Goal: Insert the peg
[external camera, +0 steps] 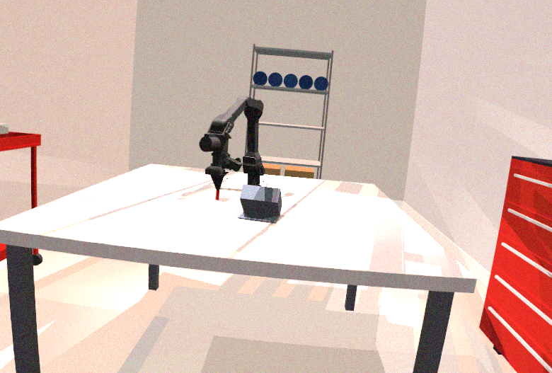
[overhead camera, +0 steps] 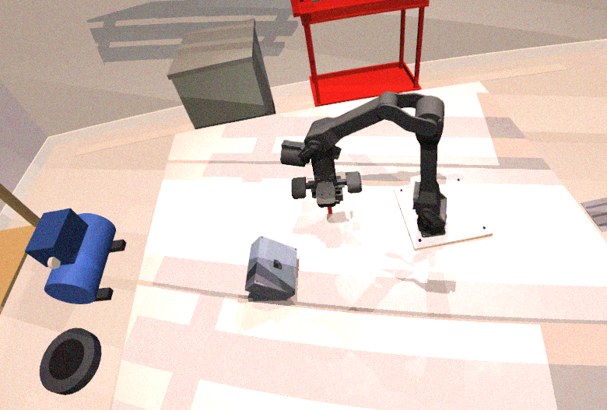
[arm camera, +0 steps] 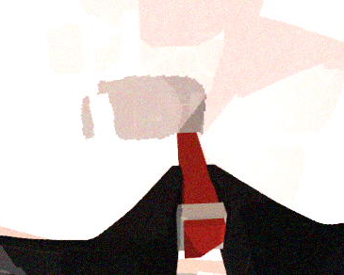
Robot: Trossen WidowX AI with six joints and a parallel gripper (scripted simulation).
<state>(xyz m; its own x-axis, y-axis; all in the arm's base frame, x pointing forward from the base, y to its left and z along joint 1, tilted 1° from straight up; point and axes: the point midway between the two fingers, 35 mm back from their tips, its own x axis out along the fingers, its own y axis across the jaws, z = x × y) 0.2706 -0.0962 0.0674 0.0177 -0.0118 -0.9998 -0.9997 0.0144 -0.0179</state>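
The sloped panel lies 20 cm to the left of my gripper tip, 16 cm ahead of it and 1 cm above it. The rest, counted from my gripper tip: peg (2 cm above).
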